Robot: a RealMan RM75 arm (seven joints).
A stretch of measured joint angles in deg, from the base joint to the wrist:
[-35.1, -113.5, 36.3, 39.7, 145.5, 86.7, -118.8]
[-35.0, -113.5, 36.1, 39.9, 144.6, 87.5, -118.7]
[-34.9, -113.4, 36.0, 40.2, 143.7, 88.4, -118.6]
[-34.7, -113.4, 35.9, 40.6, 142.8, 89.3, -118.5]
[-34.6, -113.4, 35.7, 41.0, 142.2, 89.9, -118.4]
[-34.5, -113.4, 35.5, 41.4, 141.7, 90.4, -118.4]
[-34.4, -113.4, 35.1, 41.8, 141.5, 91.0, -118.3]
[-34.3, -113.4, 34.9, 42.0, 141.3, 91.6, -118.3]
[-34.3, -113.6, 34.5, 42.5, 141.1, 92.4, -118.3]
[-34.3, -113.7, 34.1, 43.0, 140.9, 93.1, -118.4]
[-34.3, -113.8, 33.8, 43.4, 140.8, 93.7, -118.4]
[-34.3, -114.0, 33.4, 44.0, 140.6, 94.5, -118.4]
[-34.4, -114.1, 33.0, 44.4, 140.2, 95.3, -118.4]
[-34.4, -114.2, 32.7, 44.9, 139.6, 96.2, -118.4]
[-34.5, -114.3, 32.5, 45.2, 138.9, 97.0, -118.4]
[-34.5, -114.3, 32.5, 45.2, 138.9, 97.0, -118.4]
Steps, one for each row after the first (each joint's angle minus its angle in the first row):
[0.1, 0.0, -0.2, 0.2, -0.9, 0.8, 0.1]
[0.2, 0.1, -0.3, 0.5, -1.8, 1.7, 0.2]
[0.4, 0.1, -0.4, 0.9, -2.7, 2.6, 0.3]
[0.5, 0.1, -0.6, 1.3, -3.3, 3.2, 0.4]
[0.6, 0.1, -0.8, 1.7, -3.8, 3.7, 0.4]
[0.7, 0.1, -1.2, 2.1, -4.0, 4.3, 0.5]
[0.8, 0.1, -1.4, 2.3, -4.2, 4.9, 0.5]
[0.8, -0.1, -1.8, 2.8, -4.4, 5.7, 0.5]
[0.8, -0.2, -2.2, 3.3, -4.6, 6.4, 0.4]
[0.8, -0.3, -2.5, 3.7, -4.7, 7.0, 0.4]
[0.8, -0.5, -2.9, 4.3, -4.9, 7.8, 0.4]
[0.7, -0.6, -3.3, 4.7, -5.3, 8.6, 0.4]
[0.7, -0.7, -3.6, 5.2, -5.9, 9.5, 0.4]
[0.6, -0.8, -3.8, 5.5, -6.6, 10.3, 0.4]
[0.6, -0.8, -3.8, 5.5, -6.6, 10.3, 0.4]

